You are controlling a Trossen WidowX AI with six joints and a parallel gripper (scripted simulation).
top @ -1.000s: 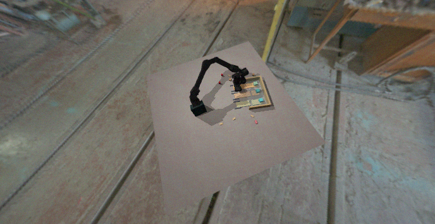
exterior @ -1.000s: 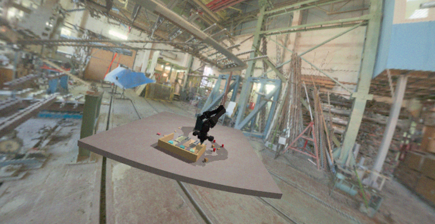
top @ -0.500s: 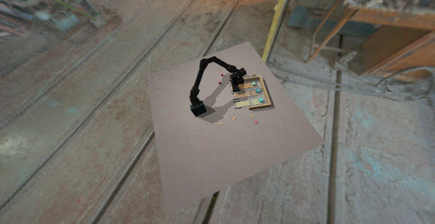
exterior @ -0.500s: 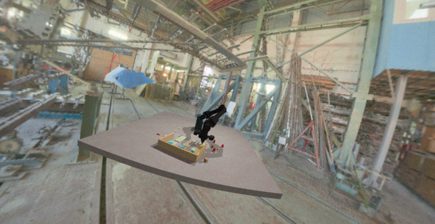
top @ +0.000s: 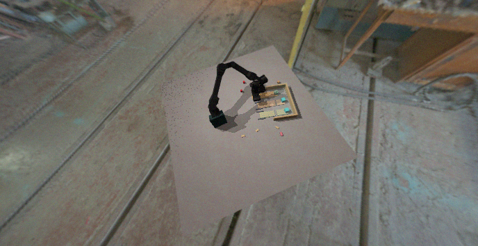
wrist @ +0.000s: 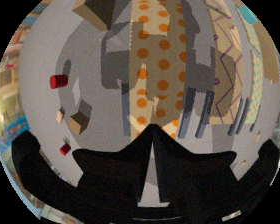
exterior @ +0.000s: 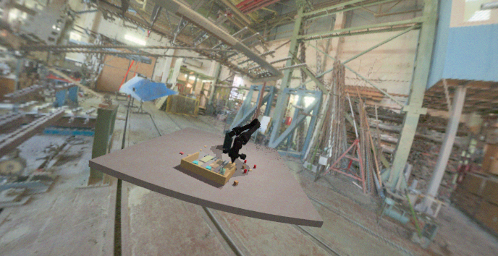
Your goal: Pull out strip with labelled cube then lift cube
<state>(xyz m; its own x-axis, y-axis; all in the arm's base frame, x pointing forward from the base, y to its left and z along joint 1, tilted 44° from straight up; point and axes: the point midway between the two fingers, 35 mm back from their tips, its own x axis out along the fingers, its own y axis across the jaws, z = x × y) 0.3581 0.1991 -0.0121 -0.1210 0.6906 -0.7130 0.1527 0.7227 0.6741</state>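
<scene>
My gripper tip is now 90 mm short of the strip and 20 mm to the left of it. Round my gripper tip: cube: 190 mm ahead, 30 mm to the right, 20 mm above.
</scene>
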